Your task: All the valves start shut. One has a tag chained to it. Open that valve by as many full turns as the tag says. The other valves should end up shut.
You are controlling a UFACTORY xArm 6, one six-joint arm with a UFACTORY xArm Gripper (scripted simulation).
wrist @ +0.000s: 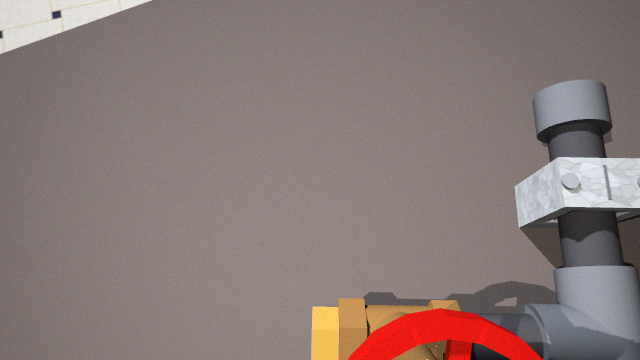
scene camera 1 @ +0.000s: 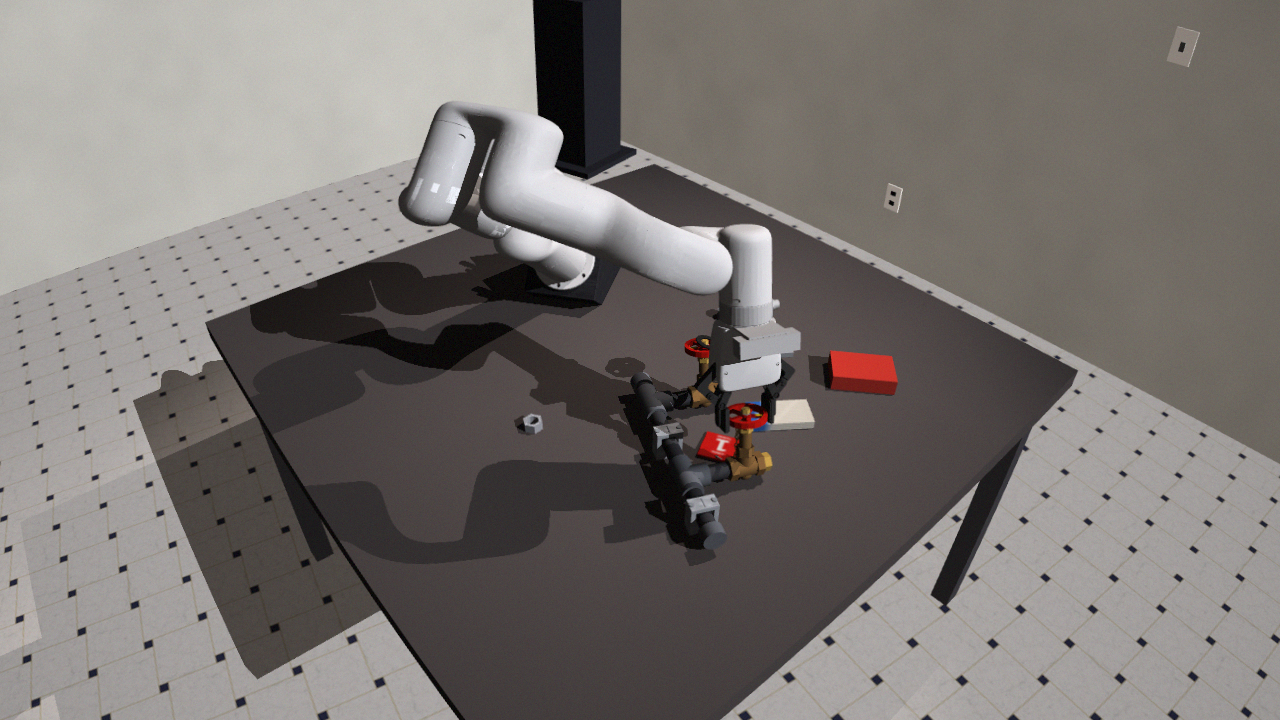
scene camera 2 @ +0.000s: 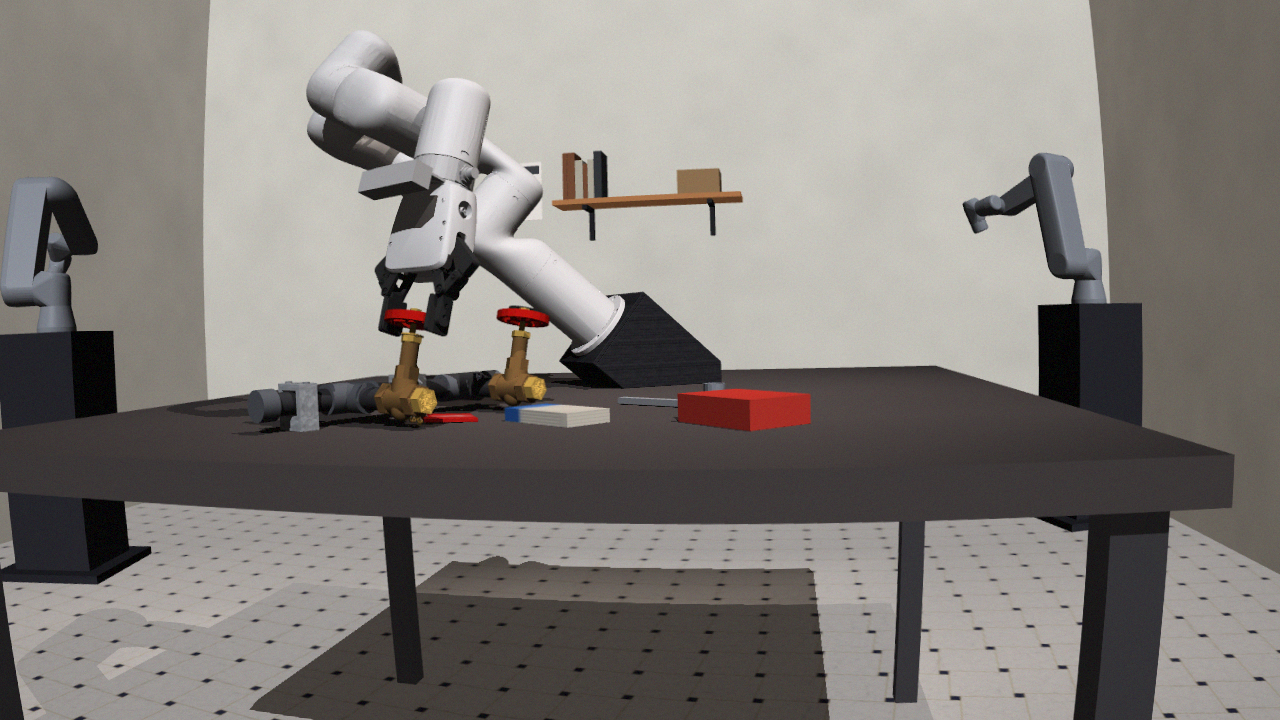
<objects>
red box: scene camera 1; scene camera 2; not seen in the wrist view (out of frame)
same spot on red box: [scene camera 2: 742, 409] = [scene camera 1: 890, 385]
</objects>
